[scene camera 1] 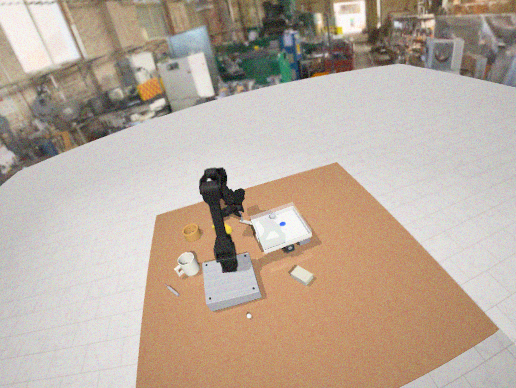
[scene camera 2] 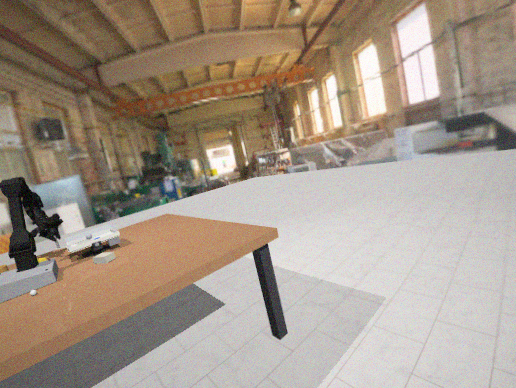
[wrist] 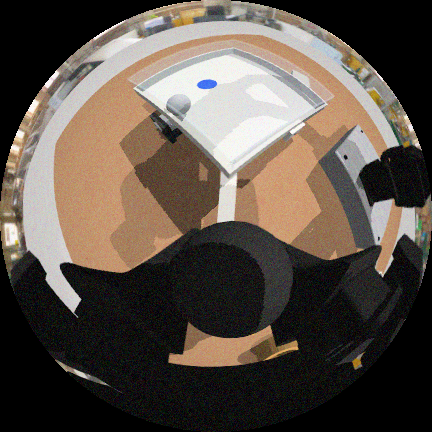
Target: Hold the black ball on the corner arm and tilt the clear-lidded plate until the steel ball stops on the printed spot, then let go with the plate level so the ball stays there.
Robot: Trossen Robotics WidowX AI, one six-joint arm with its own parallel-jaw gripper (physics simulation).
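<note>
The clear-lidded white plate [scene camera 1: 296, 232] [wrist: 235, 72] stands raised on a dark support. It looks slightly tilted in scene camera 2, but the direction is hard to tell. The steel ball [scene camera 1: 272, 216] [scene camera 2: 89, 236] [wrist: 178, 104] lies off the blue printed spot [scene camera 1: 282, 224] [wrist: 207, 84], near the rim at the left in the wrist view. A white corner arm [scene camera 1: 245, 221] [wrist: 227, 200] runs from the plate's near corner to the black ball [wrist: 220, 285]. My gripper [scene camera 1: 240, 214] [wrist: 222, 233] is shut on that ball, which hides the fingertips' contact.
The grey base [scene camera 1: 231, 282] [wrist: 345, 185] carries the arm. A white mug [scene camera 1: 188, 264], an orange cup [scene camera 1: 191, 232] and a yellow object [scene camera 1: 228, 229] stand left of the plate. A pale block [scene camera 1: 302, 275] [scene camera 2: 104, 257] and a small white ball [scene camera 1: 249, 315] [scene camera 2: 33, 292] lie in front.
</note>
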